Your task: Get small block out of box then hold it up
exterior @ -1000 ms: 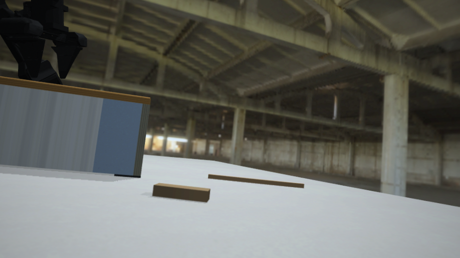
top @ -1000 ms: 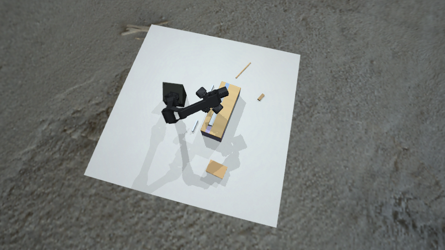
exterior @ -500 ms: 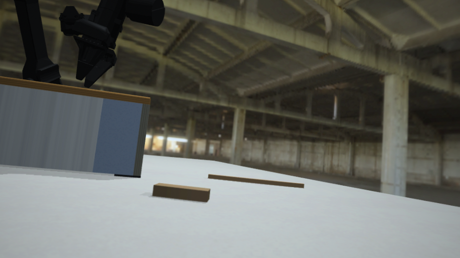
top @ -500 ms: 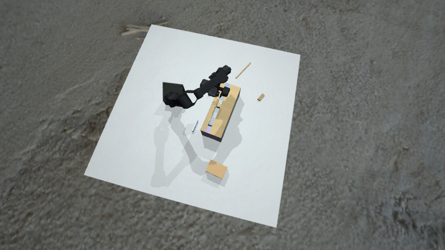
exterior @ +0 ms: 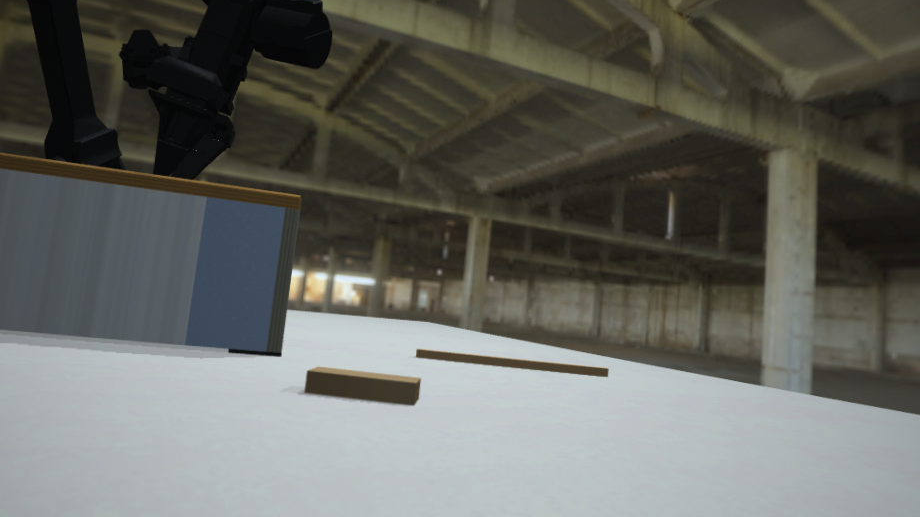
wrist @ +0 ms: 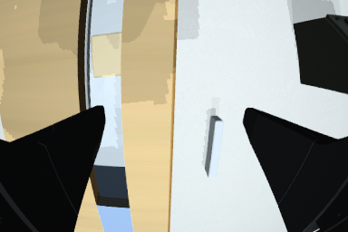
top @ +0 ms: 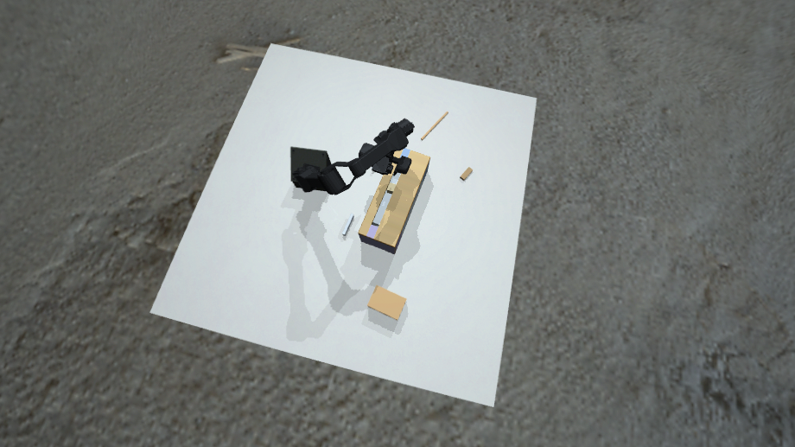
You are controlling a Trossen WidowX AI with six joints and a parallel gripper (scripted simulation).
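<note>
Now: gripper tip 40 mm short of the pale yellow block, 40 mm to the left of it and 60 mm above it. Round my gripper tip: small brown piece 320 mm ahead, 130 mm to the left, 140 mm below; long box 20 mm ahead, 70 mm to the right, 80 mm below; thin wooden stick 150 mm ahead, 330 mm to the left, 140 mm below.
</note>
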